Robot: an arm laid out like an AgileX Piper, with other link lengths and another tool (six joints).
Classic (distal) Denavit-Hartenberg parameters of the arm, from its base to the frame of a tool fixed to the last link. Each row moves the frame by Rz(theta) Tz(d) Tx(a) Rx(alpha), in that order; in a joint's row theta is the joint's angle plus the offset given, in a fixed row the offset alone. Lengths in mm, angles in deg.
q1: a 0  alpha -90  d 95.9  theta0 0
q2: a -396.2  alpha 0  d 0  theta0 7.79
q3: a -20  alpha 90  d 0  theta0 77.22
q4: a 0  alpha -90  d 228.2  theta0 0
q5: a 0  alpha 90  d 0  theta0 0
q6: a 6.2  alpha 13.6  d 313  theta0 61.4
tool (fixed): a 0  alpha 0  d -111.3  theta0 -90
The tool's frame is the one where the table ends.
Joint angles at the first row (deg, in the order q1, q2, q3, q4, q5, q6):
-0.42, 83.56, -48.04, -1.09, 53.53, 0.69
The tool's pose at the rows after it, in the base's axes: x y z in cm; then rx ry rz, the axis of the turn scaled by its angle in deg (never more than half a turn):
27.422 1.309 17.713 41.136 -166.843 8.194
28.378 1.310 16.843 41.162 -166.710 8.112
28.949 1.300 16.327 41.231 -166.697 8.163
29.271 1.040 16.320 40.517 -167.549 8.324
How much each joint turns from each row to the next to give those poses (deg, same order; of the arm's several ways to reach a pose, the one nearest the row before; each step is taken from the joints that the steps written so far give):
0.00, 3.57, 0.00, 0.06, -3.23, 0.01
-0.01, 2.07, 0.00, 0.00, -1.93, -0.01
0.01, 1.19, 0.00, -0.06, -1.21, 0.01
-0.54, 0.14, 0.00, 0.06, -0.83, -0.01

